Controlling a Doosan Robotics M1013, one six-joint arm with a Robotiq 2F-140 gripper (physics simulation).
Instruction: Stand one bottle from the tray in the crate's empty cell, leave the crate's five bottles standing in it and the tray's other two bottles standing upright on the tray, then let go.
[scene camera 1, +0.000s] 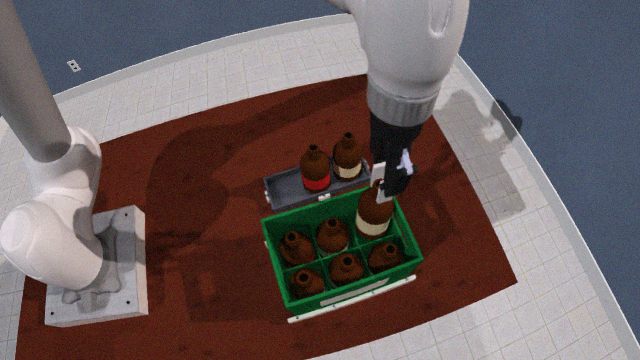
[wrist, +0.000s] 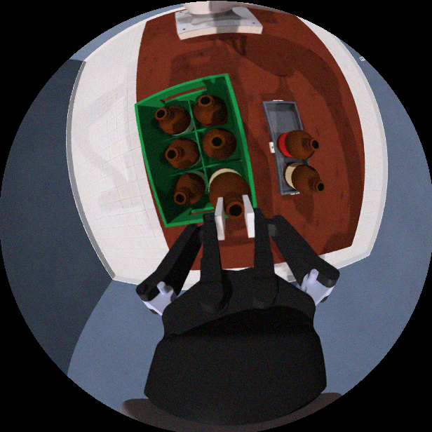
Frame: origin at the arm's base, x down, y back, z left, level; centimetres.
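Seen in the pictures: gripper, fingertip midpoint: (scene camera 1: 380, 192); arm's base, origin of the base link: (scene camera 1: 91, 265).
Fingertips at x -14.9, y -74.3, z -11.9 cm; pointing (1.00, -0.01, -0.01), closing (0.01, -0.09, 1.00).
Pixels of each thing's middle, then the offset from my fingertips to it. "pt": a spot on its surface instead. Level surfaces: height alone.
- brown bottle with a cream label, body centre: (scene camera 1: 375, 206) dz -0.5, dx +4.8, dy +0.7 cm
- green crate's, surface spot: (scene camera 1: 300, 215) pt dz +3.6, dx +6.1, dy +15.6 cm
- grey tray, surface spot: (scene camera 1: 285, 192) pt dz +18.2, dx +20.8, dy +16.5 cm
- red-labelled bottle, body centre: (scene camera 1: 315, 166) dz +18.4, dx +13.1, dy +7.7 cm
- cream-labelled bottle, body centre: (scene camera 1: 347, 154) dz +18.8, dx +13.1, dy -1.2 cm
- reddish-brown surface, its level: dx +21.3 cm
My gripper (scene camera 1: 381, 184) (wrist: 233, 205) is shut on the neck of a brown bottle with a cream label (scene camera 1: 374, 211) (wrist: 226, 189). This bottle is about upright at the green crate's (scene camera 1: 300, 215) (wrist: 233, 100) back right corner cell in the scene view. It reaches higher than the crate's other bottles, its label shows above the dividers, and its base is hidden. Those brown bottles (scene camera 1: 346, 270) (wrist: 182, 153) stand in the other cells. On the grey tray (scene camera 1: 285, 192) (wrist: 282, 114), a red-labelled bottle (scene camera 1: 315, 167) (wrist: 300, 144) and a cream-labelled bottle (scene camera 1: 347, 156) (wrist: 304, 178) stand upright.
The tray lies behind the crate in the scene view, close to its back wall. The robot's base plate (scene camera 1: 135, 260) (wrist: 220, 27) is at the left in the scene view. Crate and tray rest on a reddish-brown surface (scene camera 1: 220, 280) (wrist: 330, 215).
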